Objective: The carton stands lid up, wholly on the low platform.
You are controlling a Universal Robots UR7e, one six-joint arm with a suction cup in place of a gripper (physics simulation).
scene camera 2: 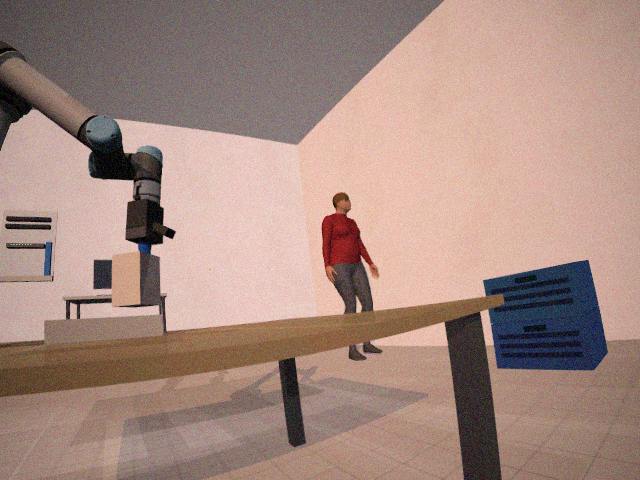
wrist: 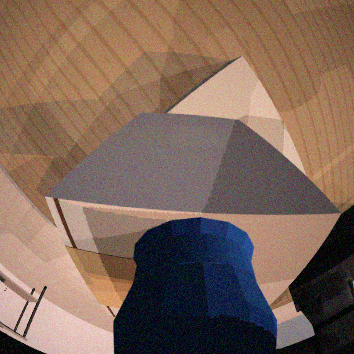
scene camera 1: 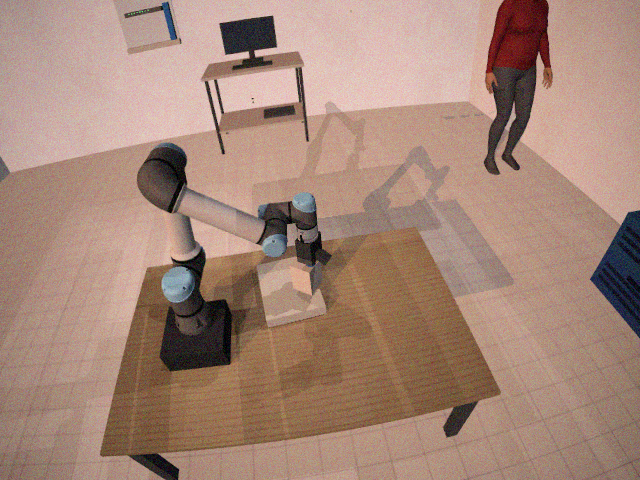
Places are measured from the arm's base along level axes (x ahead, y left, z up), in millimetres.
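Where they show: hand, tool point: [scene camera 2: 144,259] [wrist: 192,232] [scene camera 1: 311,266]; arm's base, link origin: [wrist: 323,288] [scene camera 1: 195,319].
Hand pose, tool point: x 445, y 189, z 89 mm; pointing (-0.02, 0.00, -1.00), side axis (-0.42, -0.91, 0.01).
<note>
Each offset is from my tool point to the top centre of the thing. Level surfaces: height alone.
The carton @[23 mm back, 9 mm left, 13 mm up] [scene camera 1: 306,277] [scene camera 2: 135,278] [wrist: 158,161] is a tan box that hangs upright from my suction cup [scene camera 2: 144,248] [wrist: 197,267], which presses on its top face. It hangs a little above the low pale platform @[111 mm back, 37 mm left, 144 mm down] [scene camera 1: 287,310] [scene camera 2: 103,329] [wrist: 228,91], over the platform's far right part, and a thin gap shows under it in the scene camera 2 view. The platform lies on the wooden table @[192 mm down] [scene camera 1: 361,361] [scene camera 2: 258,335]. In the wrist view the carton's grey sides hide most of the platform.
The arm's black base [scene camera 1: 196,343] stands on the table left of the platform. A person in a red top [scene camera 1: 516,77] [scene camera 2: 343,248] stands by the far right wall. A blue cabinet [scene camera 1: 620,273] [scene camera 2: 548,314] is at the right. A desk with a monitor [scene camera 1: 252,62] stands at the back.
</note>
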